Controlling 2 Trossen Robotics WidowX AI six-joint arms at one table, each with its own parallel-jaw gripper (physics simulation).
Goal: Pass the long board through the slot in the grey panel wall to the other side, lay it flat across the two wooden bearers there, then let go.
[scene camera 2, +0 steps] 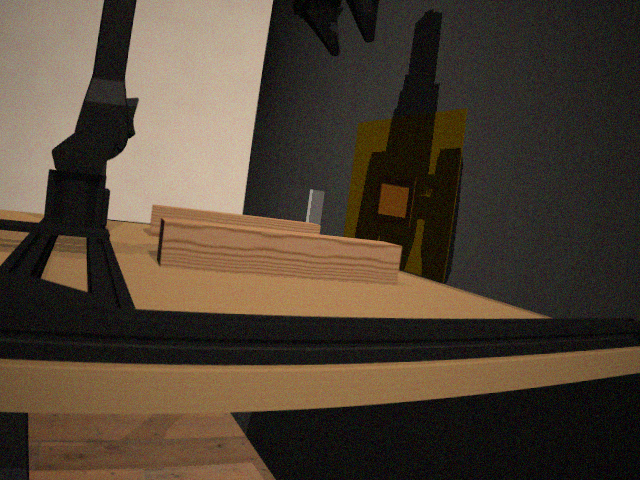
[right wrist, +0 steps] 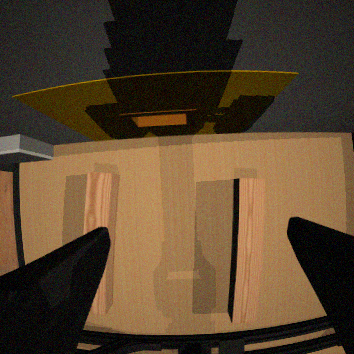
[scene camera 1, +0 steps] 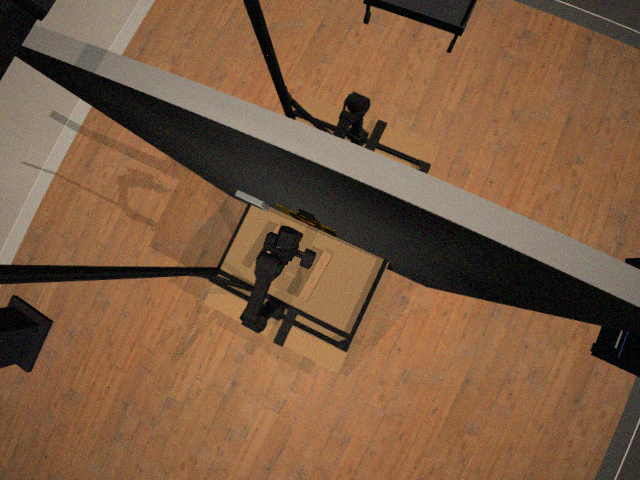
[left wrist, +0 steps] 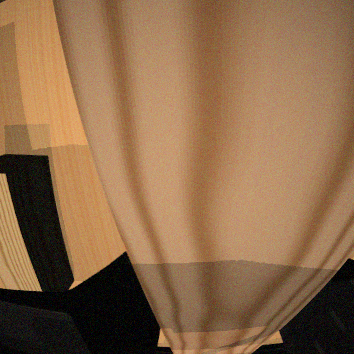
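Observation:
The long board (left wrist: 215,125) fills most of the left wrist view. Its end face (scene camera 2: 393,200) (right wrist: 162,120) shows in the slot of the yellow plate (scene camera 2: 449,129) (right wrist: 55,107) on the panel wall (scene camera 1: 361,170) (scene camera 2: 558,155) (right wrist: 310,35). How far it sticks out is unclear. My left gripper (left wrist: 217,341) is shut on the board. My right gripper (scene camera 1: 288,248) (scene camera 2: 352,45) (right wrist: 199,232) is open and empty, above the bearers. One wooden bearer (scene camera 1: 316,276) (scene camera 2: 279,253) (right wrist: 251,225) and a second wooden bearer (scene camera 2: 232,219) (right wrist: 99,200) lie parallel on the table (scene camera 2: 310,299) (right wrist: 310,190), their ends towards the wall.
A light grey block (scene camera 1: 250,199) (scene camera 2: 316,206) (right wrist: 22,145) is by the wall at the table's left corner. A dark frame bar (scene camera 2: 320,335) runs along the table edge. A dark-sided block (left wrist: 37,220) with a striped pale face stands at the left in the left wrist view.

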